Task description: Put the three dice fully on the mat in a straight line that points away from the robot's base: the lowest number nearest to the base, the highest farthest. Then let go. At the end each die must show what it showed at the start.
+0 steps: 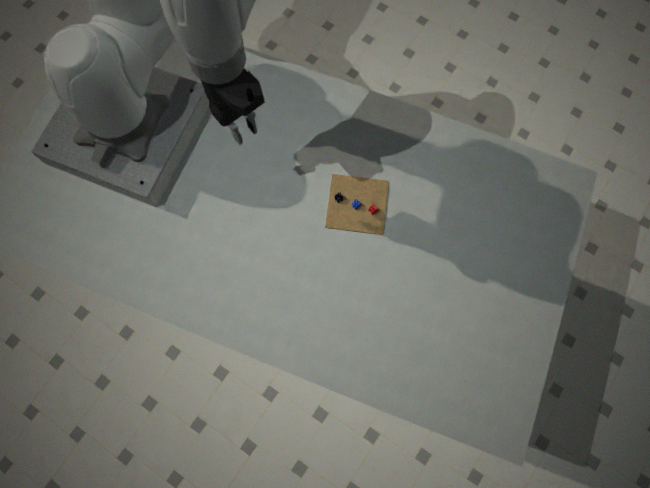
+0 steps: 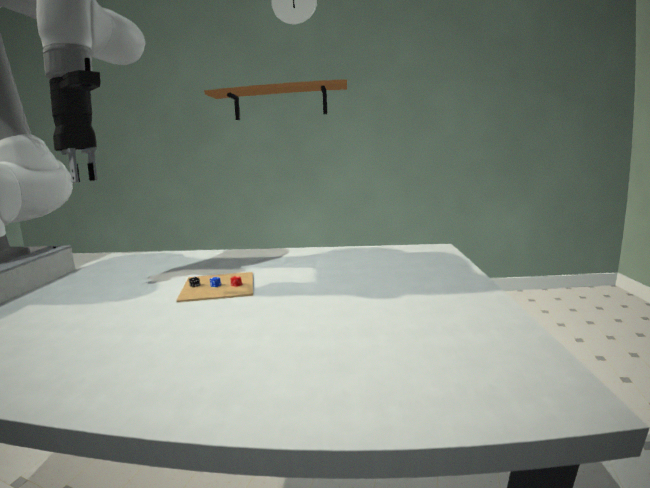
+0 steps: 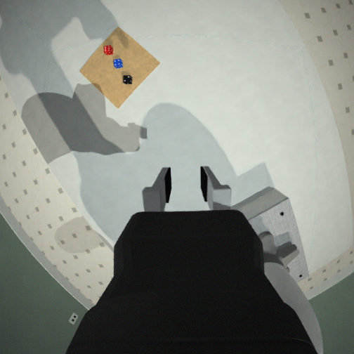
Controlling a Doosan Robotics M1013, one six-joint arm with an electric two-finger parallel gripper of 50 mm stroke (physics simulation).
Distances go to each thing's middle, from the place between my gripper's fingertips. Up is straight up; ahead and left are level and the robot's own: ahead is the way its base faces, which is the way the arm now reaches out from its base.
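Tan square mat (image 1: 342, 216): from my hand, 250 mm ahead, 10 mm to the left, 230 mm below.
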